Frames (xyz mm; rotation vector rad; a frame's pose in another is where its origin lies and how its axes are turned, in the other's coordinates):
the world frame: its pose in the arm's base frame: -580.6 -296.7 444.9 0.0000 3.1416 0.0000
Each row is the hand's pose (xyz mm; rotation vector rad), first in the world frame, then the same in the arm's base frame.
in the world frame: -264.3 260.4 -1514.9 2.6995 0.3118 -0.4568
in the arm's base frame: -316.3 -36.3 1959.8 0.4779 -0.5634 2.8240
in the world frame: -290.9 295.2 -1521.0 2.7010 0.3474 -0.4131
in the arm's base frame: -289.7 -1.5 1965.9 0.4292 -0.5610 2.8059
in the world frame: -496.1 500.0 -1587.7 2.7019 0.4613 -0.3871
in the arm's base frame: -84.5 203.3 2032.6 0.3918 -0.5292 2.7345
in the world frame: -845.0 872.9 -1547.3 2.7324 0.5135 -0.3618
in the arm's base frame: 264.4 576.2 1992.2 0.3594 -0.4750 2.7139
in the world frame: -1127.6 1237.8 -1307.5 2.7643 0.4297 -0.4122
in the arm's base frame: 547.0 941.1 1752.4 0.4136 -0.4490 2.7739
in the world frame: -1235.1 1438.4 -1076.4 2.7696 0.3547 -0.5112
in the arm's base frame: 654.5 1141.7 1521.3 0.5192 -0.4401 2.8127
